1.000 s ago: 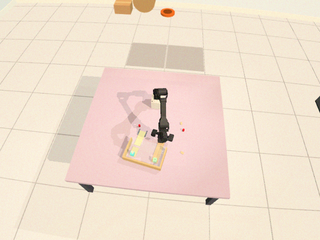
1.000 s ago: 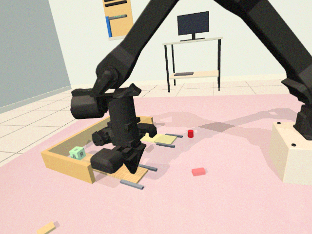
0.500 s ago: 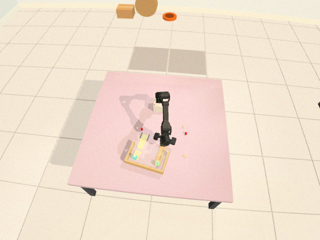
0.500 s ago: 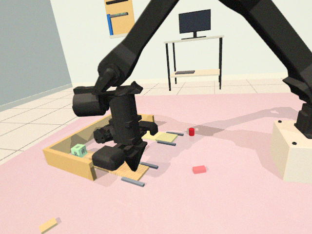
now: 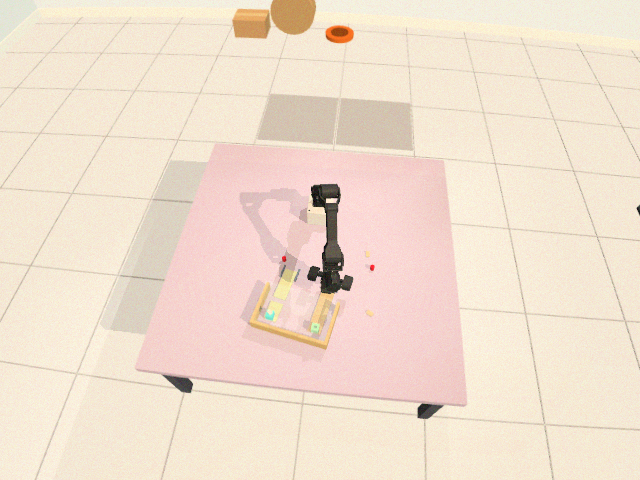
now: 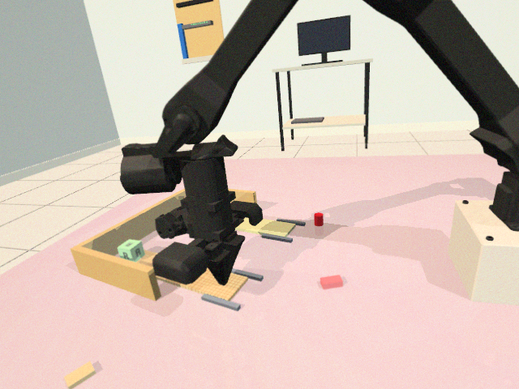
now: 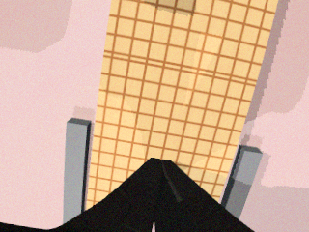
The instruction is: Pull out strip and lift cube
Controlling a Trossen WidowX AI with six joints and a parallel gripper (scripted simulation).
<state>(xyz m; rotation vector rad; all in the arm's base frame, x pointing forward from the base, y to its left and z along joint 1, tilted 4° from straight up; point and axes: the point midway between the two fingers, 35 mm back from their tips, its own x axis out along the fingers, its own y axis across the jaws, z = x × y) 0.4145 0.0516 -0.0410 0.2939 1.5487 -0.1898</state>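
Right now the orange gridded strip is 90 mm ahead of my gripper tip and 30 mm to the right of it. Round my gripper tip: pink block 160 mm behind, 10 mm to the right.
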